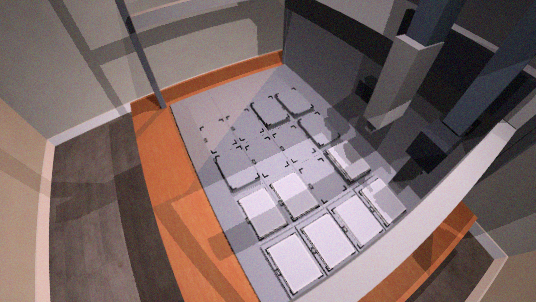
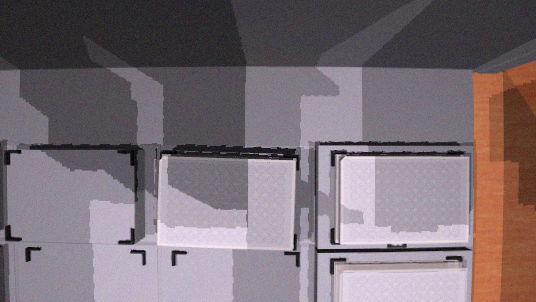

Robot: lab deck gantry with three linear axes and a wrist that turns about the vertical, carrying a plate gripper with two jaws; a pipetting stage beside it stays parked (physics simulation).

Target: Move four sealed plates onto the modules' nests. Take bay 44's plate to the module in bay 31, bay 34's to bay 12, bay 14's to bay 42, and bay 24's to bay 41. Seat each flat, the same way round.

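Frame: origin at the robot's base, x back, y right, z up, level; centimetres.
Seen in the pictures: gripper, fingertip midpoint: (image 1: pixel 405 178); robot's base at its link origin: (image 1: pixel 200 128).
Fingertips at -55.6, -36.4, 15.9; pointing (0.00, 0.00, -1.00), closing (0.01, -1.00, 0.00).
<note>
Offsets run from my fingertips to a thing's middle, as dx, dy, dz. "pt": to the spot under its first point.
Bay 44's white sealed plate @(+0.0, +0.1, -13.7) (image 1: pixel 382 200) (image 2: pixel 405 200) lies at the near right corner of the deck. Bay 34's plate @(+0.0, +10.7, -13.7) (image 1: pixel 356 220) (image 2: pixel 400 287), bay 24's plate @(+0.0, +21.4, -13.7) (image 1: pixel 328 241) and bay 14's plate @(+0.0, +32.1, -13.7) (image 1: pixel 294 262) lie in line with it along the near edge. The modules at bay 12 @(+32.8, +32.1, -14.8) (image 1: pixel 235 172), bay 31 @(+49.3, +10.8, -14.8) (image 1: pixel 270 111), bay 41 @(+49.2, -0.4, -14.8) (image 1: pixel 295 101) and bay 42 @(+32.9, +0.0, -14.8) (image 1: pixel 316 127) (image 2: pixel 55 200) carry no plate. My gripper (image 1: pixel 427 151) shows as a dark block at the right, above the deck's right side near bay 44. Its jaws cannot be made out.
Other plates lie in bay 13 @(pt +16.1, +32.3, -14.4) (image 1: pixel 262 212), bay 23 @(pt +15.6, +21.7, -14.4) (image 1: pixel 295 196) and bay 43 @(pt +16.3, +1.5, -12.5) (image 1: pixel 347 161) (image 2: pixel 227 200). The pale pipetting column (image 1: pixel 402 80) stands left of the blue column (image 1: pixel 480 82). A white beam (image 1: pixel 425 195) crosses in front.
</note>
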